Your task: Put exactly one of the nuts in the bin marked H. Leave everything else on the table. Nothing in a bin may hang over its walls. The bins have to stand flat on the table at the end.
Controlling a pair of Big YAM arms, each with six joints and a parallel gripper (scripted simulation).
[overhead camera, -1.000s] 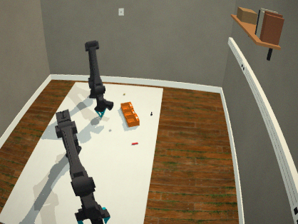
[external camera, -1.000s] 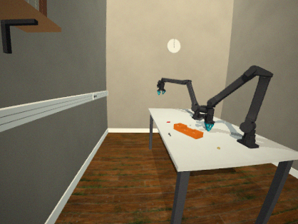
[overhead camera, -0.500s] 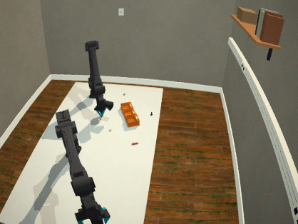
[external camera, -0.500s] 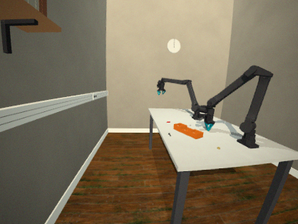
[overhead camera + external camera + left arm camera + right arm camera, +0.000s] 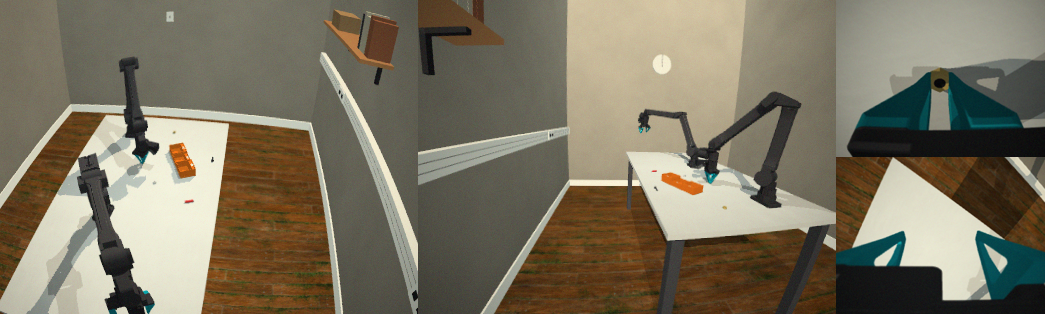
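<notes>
Now: left hand 22 cm short of the orange bin row, 3 cm to the right of it and 1 cm below it.
</notes>
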